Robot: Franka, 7 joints.
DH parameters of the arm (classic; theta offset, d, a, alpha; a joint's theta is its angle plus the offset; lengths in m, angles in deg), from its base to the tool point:
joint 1: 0 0.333 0 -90
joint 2: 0 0 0 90
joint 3: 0 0.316 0.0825 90
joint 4: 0 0 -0.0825 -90
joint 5: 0 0.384 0 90
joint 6: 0 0 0.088 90
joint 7: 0 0.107 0 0
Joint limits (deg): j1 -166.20..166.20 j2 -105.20..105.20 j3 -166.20..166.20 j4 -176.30..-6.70 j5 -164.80..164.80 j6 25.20..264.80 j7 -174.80..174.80
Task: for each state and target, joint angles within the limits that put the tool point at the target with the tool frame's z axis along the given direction. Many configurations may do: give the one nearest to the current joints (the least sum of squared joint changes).
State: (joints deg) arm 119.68 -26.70 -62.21 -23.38 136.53 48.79 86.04
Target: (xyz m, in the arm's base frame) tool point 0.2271 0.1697 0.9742 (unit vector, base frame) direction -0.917 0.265 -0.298
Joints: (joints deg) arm 102.75 -6.22 -78.62 -52.75 106.23 37.35 86.04
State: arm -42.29 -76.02 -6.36 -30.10 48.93 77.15 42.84
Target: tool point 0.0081 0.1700 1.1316 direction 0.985 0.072 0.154
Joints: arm -54.58 -32.19 6.53 -32.59 52.95 101.98 42.84
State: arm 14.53 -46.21 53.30 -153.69 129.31 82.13 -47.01
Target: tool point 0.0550 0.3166 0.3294 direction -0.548 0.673 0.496
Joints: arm 16.24 -26.15 48.58 -174.63 135.21 57.26 -47.01
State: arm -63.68 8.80 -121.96 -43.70 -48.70 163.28 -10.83
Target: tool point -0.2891 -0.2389 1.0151 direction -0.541 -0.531 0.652
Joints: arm -57.30 12.90 -123.01 -57.08 -61.07 207.84 -10.83
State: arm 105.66 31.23 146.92 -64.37 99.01 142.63 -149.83
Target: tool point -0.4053 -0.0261 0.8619 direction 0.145 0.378 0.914
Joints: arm 125.35 81.35 138.67 -106.19 119.35 108.27 -149.83
